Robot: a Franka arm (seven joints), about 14 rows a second.
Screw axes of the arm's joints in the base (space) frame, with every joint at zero. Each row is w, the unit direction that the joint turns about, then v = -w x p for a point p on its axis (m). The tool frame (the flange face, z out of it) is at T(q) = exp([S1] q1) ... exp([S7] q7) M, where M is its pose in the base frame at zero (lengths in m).
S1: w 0 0 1 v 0 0 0
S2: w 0 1 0 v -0.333 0 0
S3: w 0 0 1 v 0 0 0
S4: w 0 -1 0 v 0.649 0 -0.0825
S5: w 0 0 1 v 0 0 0
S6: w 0 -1 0 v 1.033 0 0
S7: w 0 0 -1 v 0 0.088 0
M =
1 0 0 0.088
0 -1 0 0
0 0 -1 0.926
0 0 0 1
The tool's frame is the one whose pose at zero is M.
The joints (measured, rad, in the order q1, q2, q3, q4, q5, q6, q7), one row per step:
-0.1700 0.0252 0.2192 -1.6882 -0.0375 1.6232 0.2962
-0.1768 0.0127 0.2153 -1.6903 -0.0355 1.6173 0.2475
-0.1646 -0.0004 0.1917 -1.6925 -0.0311 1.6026 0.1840
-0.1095 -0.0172 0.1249 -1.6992 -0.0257 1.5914 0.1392
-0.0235 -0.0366 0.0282 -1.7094 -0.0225 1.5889 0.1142
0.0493 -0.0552 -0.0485 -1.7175 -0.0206 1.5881 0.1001
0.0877 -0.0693 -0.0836 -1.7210 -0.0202 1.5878 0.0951
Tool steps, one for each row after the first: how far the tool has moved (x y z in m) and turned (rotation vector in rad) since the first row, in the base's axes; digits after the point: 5 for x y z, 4 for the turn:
-0.00347 -0.00531 0.00536 0.0035 -0.0025 0.0373
-0.00820 -0.01071 0.01027 0.0106 0.0038 0.0881
-0.01391 -0.01623 0.01539 0.0179 0.0064 0.1201
-0.01969 -0.02203 0.02100 0.0240 0.0000 0.1339
-0.02500 -0.02482 0.02709 0.0301 -0.0096 0.1441
-0.02882 -0.02379 0.03283 0.0333 -0.0198 0.1526

